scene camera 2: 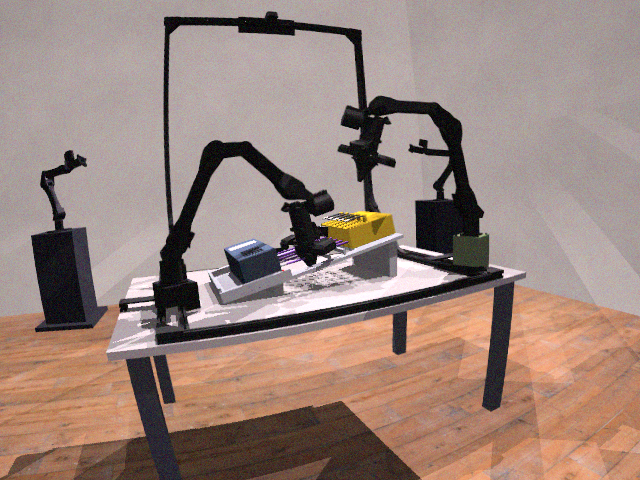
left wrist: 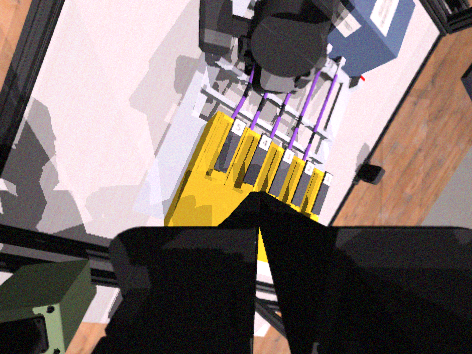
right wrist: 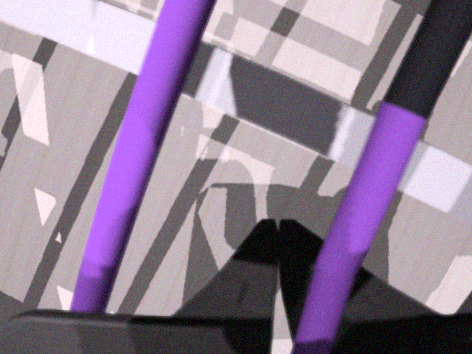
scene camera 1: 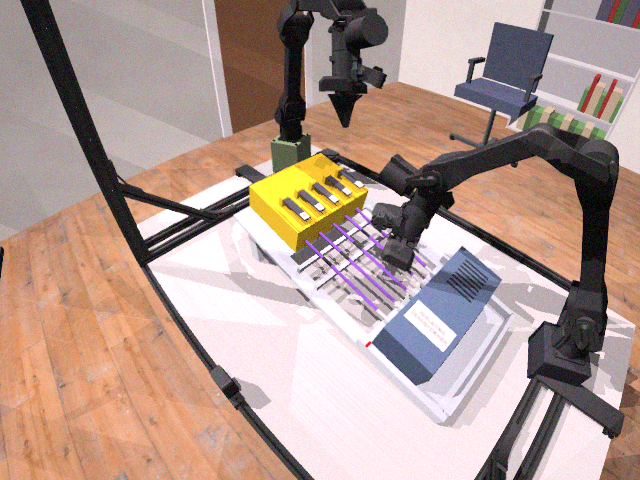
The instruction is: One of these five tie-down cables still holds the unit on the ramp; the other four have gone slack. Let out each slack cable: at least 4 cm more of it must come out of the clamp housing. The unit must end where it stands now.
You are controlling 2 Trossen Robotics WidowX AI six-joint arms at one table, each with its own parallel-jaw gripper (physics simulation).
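The yellow clamp housing (scene camera 1: 281, 183) (scene camera 2: 361, 235) (left wrist: 192, 210) sits high on the ramp (scene camera 1: 336, 318), with five dark levers numbered 1 to 5. Purple cables (scene camera 1: 341, 274) (left wrist: 325, 107) with black bands run down to the blue unit (scene camera 1: 444, 299) (scene camera 2: 255, 263) (left wrist: 370, 50), which stands near the ramp's low end. My right gripper (scene camera 2: 310, 262) (right wrist: 275, 233) is shut and empty, low among the cables. In the right wrist view one cable (right wrist: 377, 175) crosses in front of a finger; another cable (right wrist: 130, 165) lies left. My left gripper (scene camera 1: 345, 125) (scene camera 2: 360, 178) (left wrist: 257, 198) is shut and empty, above the housing. Which cable is taut, I cannot tell.
A red mark (scene camera 1: 368, 344) (left wrist: 362, 78) shows at the ramp's edge beside the unit. Crossbars span the ramp beneath the cables. A green block (scene camera 1: 291, 152) (scene camera 2: 470, 250) carries my left arm. A black frame (scene camera 1: 87, 113) rises at the table's edge.
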